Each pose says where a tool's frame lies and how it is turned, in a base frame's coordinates. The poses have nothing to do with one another.
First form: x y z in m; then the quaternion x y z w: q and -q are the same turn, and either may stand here.
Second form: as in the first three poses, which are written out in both.
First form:
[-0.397, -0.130, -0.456, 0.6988, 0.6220, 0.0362, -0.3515]
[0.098, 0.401, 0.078, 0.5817, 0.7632, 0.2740, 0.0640]
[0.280, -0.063, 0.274, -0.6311, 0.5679, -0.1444, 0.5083]
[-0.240, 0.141, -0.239, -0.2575, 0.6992, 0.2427, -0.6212]
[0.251, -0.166, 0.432, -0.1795, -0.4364, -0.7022, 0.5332]
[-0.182, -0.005, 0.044, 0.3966, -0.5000, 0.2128, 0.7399]
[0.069, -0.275, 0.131, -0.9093, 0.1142, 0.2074, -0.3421]
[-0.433, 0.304, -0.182, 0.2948, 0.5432, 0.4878, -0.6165]
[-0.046, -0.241, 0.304, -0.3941, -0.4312, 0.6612, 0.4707]
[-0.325, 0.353, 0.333, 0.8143, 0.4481, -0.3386, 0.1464]
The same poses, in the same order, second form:
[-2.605, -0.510, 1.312, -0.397, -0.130, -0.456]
[2.612, -0.223, 1.900, 0.098, 0.401, 0.078]
[-2.072, 0.406, -1.223, 0.280, -0.063, 0.274]
[1.737, -0.839, -1.714, -0.240, 0.141, -0.239]
[0.650, -0.800, -2.126, 0.251, -0.166, 0.432]
[1.111, -1.140, -0.197, -0.182, -0.005, 0.044]
[2.364, 0.304, -0.375, 0.069, -0.275, 0.131]
[0.614, -1.278, -1.801, -0.433, 0.304, -0.182]
[-1.245, 0.115, 1.821, -0.046, -0.241, 0.304]
[-3.052, 0.751, 1.041, -0.325, 0.353, 0.333]

